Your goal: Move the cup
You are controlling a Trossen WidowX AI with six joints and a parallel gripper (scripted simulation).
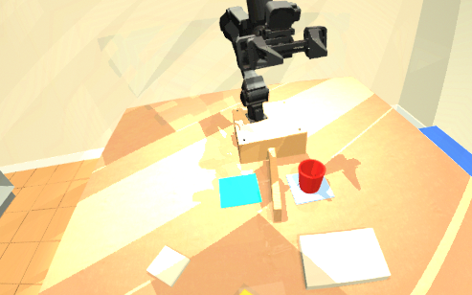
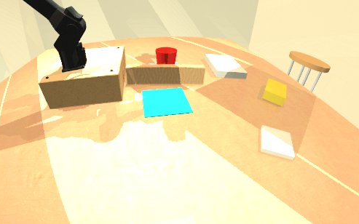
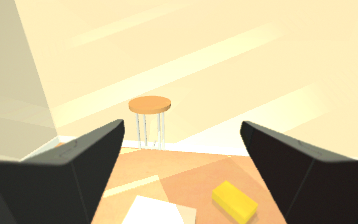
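My gripper tip is 36 cm above the red cup, 7 cm to the right of it and 6 cm past it. The rest, counted from my gripper tip: green marble 38 cm below, 7 cm to the left, 6 cm behind; then thin wooden divider 38 cm below, 9 cm behind, 2 cm to the right; then blue marble 38 cm below, 6 cm to the left, 4 cm behind.
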